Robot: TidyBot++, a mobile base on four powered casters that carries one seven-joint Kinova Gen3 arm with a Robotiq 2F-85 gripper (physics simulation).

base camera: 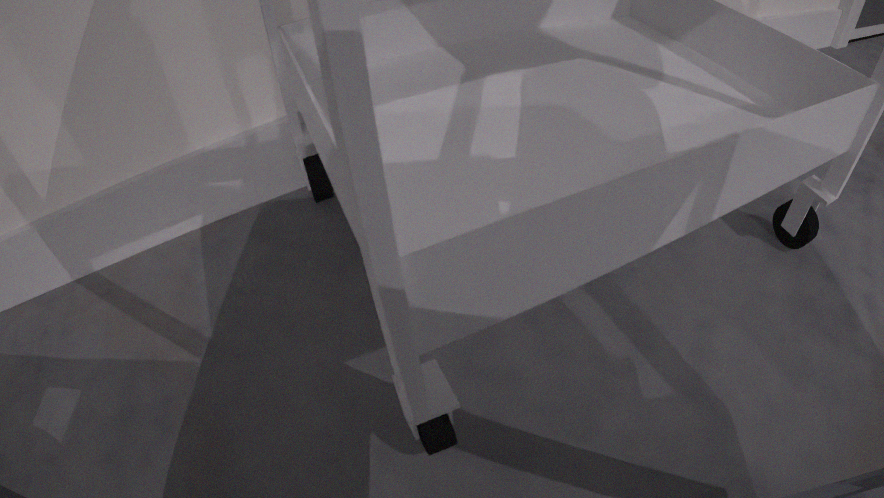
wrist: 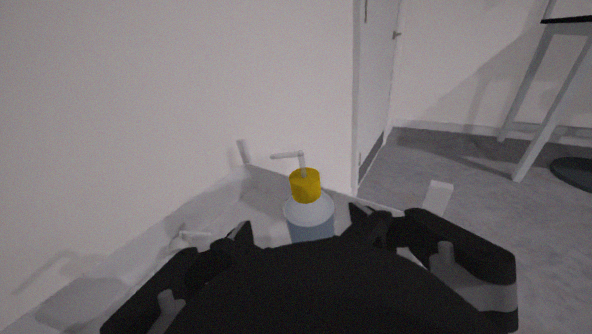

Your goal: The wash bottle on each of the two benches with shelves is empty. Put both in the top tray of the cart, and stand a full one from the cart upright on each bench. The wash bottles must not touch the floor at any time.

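Frame: origin at the arm's base, x ahead, y left, z up, level; centimetres.
Seen in the pictures: gripper, fingertip midpoint: (wrist: 301, 222).
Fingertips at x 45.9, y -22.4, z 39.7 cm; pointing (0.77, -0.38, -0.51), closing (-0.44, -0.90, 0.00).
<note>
Offsets run from my fingertips to a thing's top centre. "spot": to the spot under its first point.
A wash bottle @[dz +4.3, dx +4.8, dy -2.8 cm] (wrist: 311, 227) with a yellow cap, a bent spout and blue liquid stands upright in the cart's top tray @[spot: dz -8.6, dx +20.2, dy -3.8 cm] (wrist: 267, 178), near its far corner. My gripper (wrist: 301, 222) is open, its fingertips on either side of the bottle's body in the wrist view, with nothing gripped; the bottle's lower part is hidden behind the gripper. A small pale object @[dz -7.1, dx +10.3, dy +13.4 cm] (wrist: 177, 242) with a thin spout shows at the tray's left side, mostly hidden; I cannot tell what it is. The cart (base camera: 355, 160) shows in the base view with its lower tray (base camera: 525, 247). The benches' bottles do not show.
A wall (wrist: 175, 90) runs close behind the cart. A door (wrist: 372, 85) is beyond the tray's far end. A pale cart post top (wrist: 439, 194) rises at the right of the tray. A grey-legged stand (wrist: 537, 135) is at the right. Black casters (base camera: 437, 434) (base camera: 795, 223) rest on the floor.
</note>
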